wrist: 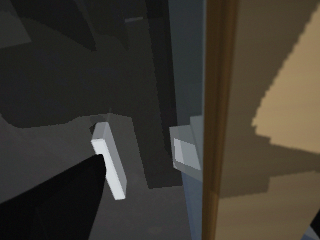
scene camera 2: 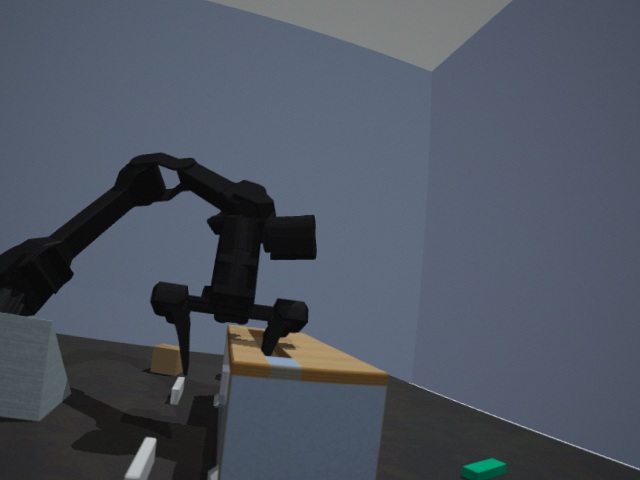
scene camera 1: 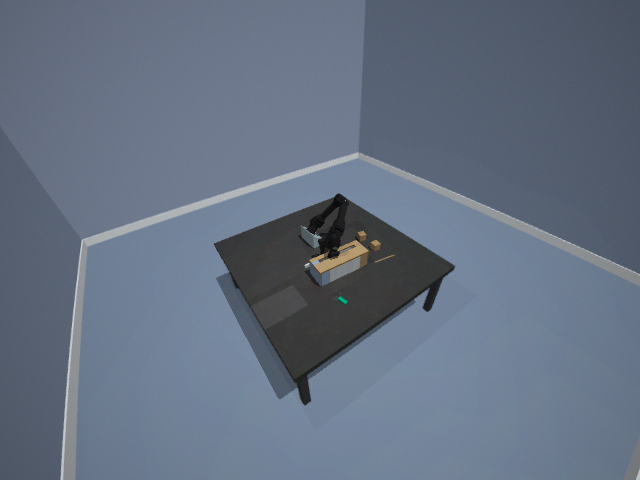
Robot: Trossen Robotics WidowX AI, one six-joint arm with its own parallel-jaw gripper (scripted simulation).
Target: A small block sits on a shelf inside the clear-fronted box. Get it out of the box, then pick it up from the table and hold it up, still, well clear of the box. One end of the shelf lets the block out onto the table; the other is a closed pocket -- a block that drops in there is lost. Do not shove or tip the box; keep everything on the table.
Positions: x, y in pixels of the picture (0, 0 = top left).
Labels:
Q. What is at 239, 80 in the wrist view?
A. A box.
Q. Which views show the box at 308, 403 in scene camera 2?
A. The wrist view, scene camera 2 and scene camera 1: all of them.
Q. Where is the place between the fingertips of my gripper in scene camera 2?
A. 221, 379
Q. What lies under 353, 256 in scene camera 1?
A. A box.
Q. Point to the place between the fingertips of my gripper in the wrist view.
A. At 182, 153

